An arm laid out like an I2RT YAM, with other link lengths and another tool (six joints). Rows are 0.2 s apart.
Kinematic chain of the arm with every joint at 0, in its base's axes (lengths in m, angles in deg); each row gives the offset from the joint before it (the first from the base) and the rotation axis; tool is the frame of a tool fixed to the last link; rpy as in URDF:
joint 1: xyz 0 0 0.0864 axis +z
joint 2: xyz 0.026 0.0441 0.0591 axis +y
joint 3: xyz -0.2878 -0.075 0 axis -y
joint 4: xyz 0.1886 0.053 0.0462 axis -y
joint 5: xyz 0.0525 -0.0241 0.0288 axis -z
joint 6: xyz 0.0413 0 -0.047 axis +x
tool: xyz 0.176 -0.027 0.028 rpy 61.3 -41.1 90
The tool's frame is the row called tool.
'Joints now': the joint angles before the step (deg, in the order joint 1, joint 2, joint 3, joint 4, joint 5, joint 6). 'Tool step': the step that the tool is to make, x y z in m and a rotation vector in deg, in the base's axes. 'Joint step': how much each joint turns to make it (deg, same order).
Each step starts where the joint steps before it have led.
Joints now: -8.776 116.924 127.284 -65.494 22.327 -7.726
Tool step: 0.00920 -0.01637 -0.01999 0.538 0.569 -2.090
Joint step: -1.726 3.169 0.020 2.274 -0.153 0.590
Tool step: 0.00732 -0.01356 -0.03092 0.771 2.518 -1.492
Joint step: -1.400 4.065 0.001 1.354 -0.175 0.240
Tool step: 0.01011 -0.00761 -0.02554 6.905 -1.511 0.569
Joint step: -3.714 2.295 0.002 2.118 -8.262 0.001
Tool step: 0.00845 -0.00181 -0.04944 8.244 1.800 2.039
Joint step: -3.586 4.939 -0.004 0.965 -9.136 -1.357
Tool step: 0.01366 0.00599 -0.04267 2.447 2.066 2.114
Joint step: 0.066 5.182 0.004 2.490 -2.361 -1.136
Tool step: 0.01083 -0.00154 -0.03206 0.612 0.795 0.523
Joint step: 0.000 4.175 0.001 3.234 -0.503 -0.349
